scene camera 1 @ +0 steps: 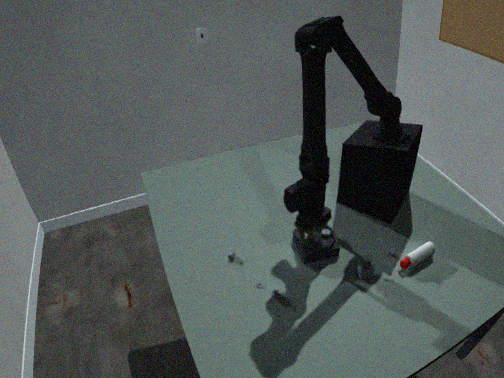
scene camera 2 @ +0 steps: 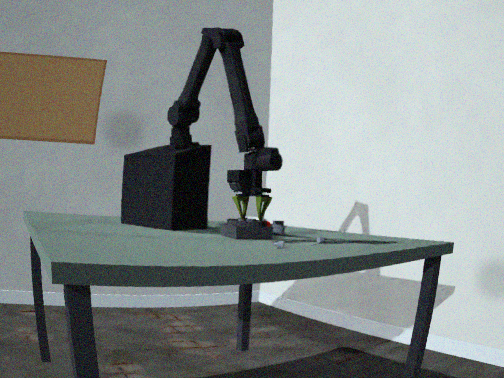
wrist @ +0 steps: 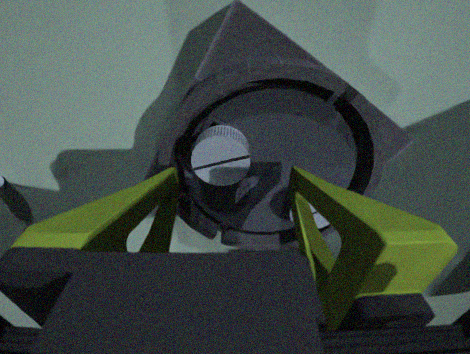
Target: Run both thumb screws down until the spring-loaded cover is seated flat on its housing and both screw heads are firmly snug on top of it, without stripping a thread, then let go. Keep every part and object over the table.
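Frame: origin at the arm's base, x ahead, y left, z up, level; millimetres.
Seen in the pictures: gripper, fingertip midpoint: (scene camera 1: 311, 237) (scene camera 2: 251, 220) (wrist: 233, 176); arm's base, link origin: (scene camera 1: 391, 138) (scene camera 2: 181, 148).
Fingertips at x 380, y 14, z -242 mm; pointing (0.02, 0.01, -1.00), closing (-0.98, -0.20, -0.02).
Pixels of each thing's top centre, then the offset from my fingertips to it. "spot": a spot on its surface instead. Level surfaces: height alone.
- dark square housing, top centre: (wrist: 270, 182) (scene camera 2: 246, 220) (scene camera 1: 316, 235) dz -2, dx -21, dy +1 mm
- silver slotted screw head, surface spot: (wrist: 220, 157) spot: dz +4, dx +9, dy -13 mm
- second screw head, surface spot: (wrist: 321, 219) spot: dz +4, dx -57, dy +17 mm
- white cylinder with a red end, top centre: (scene camera 1: 419, 251) dz -8, dx -256, dy +283 mm
- short grey cylinder, top centre: (scene camera 1: 367, 265) (scene camera 2: 278, 221) dz -9, dx -65, dy +203 mm
- table, surface height: dz -58 mm
The dark square housing (scene camera 1: 320, 256) (scene camera 2: 247, 231) (wrist: 245, 40) stands on the table. Its round cover (wrist: 315, 135) lies inside a raised ring; from these views I cannot tell whether it sits flat. One silver slotted screw head (wrist: 220, 157) stands at the cover's left, between and beyond my fingertips in the wrist view. The second screw head (wrist: 321, 219) shows partly behind my right finger. My gripper (scene camera 2: 252, 219) (wrist: 233, 176) is open, with nothing held, its green fingertips low over the cover. In scene camera 1 the arm hides much of the cover and fingers.
A white cylinder with a red end (scene camera 1: 421, 254) lies near the housing. A short grey cylinder (scene camera 2: 278, 227) stands beside the housing. Small loose parts (scene camera 1: 232, 258) (scene camera 2: 279, 244) lie on the table (scene camera 1: 210, 215) (scene camera 2: 150, 250). The black base box (scene camera 1: 375, 175) (scene camera 2: 165, 187) stands behind.
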